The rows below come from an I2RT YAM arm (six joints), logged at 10 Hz.
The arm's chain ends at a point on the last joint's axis. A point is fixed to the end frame.
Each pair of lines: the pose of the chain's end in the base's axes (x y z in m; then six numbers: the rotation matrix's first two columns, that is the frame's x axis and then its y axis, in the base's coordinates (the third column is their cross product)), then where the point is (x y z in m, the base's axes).
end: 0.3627, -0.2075, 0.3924, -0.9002, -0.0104, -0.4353, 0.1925, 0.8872, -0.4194
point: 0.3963 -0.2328 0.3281
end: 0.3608, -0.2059, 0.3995, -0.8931, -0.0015, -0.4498, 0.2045, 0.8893, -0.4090
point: 0.3953 -0.2309 0.3356
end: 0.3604, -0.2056, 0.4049, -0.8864, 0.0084, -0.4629, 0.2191, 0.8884, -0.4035
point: 0.3956 -0.2307 0.3414
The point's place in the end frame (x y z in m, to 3 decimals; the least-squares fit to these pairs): -0.002 0.011 0.076
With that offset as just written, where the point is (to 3 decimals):
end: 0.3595, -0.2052, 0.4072, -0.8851, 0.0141, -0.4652, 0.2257, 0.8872, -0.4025
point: 0.395 -0.231 0.344
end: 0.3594, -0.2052, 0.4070, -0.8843, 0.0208, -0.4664, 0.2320, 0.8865, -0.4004
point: 0.395 -0.231 0.344
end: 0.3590, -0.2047, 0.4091, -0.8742, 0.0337, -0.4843, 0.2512, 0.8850, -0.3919
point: 0.395 -0.230 0.346
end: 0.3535, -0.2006, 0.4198, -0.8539, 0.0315, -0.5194, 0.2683, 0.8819, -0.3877
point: 0.392 -0.227 0.359
